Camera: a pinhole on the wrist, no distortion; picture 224 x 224 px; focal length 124.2 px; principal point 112.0 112.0 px. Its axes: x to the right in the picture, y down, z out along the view. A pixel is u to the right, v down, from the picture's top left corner.
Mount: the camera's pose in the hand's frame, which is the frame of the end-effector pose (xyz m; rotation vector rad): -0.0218 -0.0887 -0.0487 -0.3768 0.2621 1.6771
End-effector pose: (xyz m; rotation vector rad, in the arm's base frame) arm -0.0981 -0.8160 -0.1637 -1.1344 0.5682 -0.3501
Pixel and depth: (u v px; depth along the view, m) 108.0 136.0 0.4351
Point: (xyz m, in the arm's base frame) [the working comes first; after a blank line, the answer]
In the camera's frame: -0.0140 0.0841 0.4351

-0.0083 -0.4535 -0.0697
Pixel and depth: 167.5 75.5 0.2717
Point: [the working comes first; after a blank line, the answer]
In the camera's frame: 0.1214 -0.0798 0.2717

0.0056 -0.6544 -0.2468
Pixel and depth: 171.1 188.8 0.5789
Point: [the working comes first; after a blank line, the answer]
In the camera's frame: 0.2755 0.3580 0.5789

-0.2665 -0.1689 -0.2480
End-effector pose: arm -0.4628 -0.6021 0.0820 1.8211 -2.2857 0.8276
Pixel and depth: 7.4 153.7 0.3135
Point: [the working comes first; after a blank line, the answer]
In the camera's frame: -0.2640 0.1053 0.3135

-0.1358 -0.6819 -0.1776
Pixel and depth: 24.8 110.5 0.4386
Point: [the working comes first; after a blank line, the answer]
In the camera's frame: -0.3079 -0.0053 0.4386

-0.1520 -0.8325 -0.2604
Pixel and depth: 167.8 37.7 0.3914
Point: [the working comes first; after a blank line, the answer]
In the camera's frame: 0.1758 -0.2341 0.3914

-0.6793 -0.8197 -0.1580
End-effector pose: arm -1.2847 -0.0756 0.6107 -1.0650 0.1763 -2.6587
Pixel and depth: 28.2 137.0 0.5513
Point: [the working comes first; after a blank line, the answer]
In the camera's frame: -0.3720 0.1110 0.5513

-0.8194 0.1813 0.9987
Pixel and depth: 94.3 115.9 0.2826
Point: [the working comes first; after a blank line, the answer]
In the camera's frame: -0.0403 0.0089 0.2826

-1.0952 -0.0452 0.7431
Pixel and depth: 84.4 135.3 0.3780
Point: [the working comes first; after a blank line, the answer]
In the camera's frame: -0.0840 0.0709 0.3780

-0.9817 -0.0156 0.7762
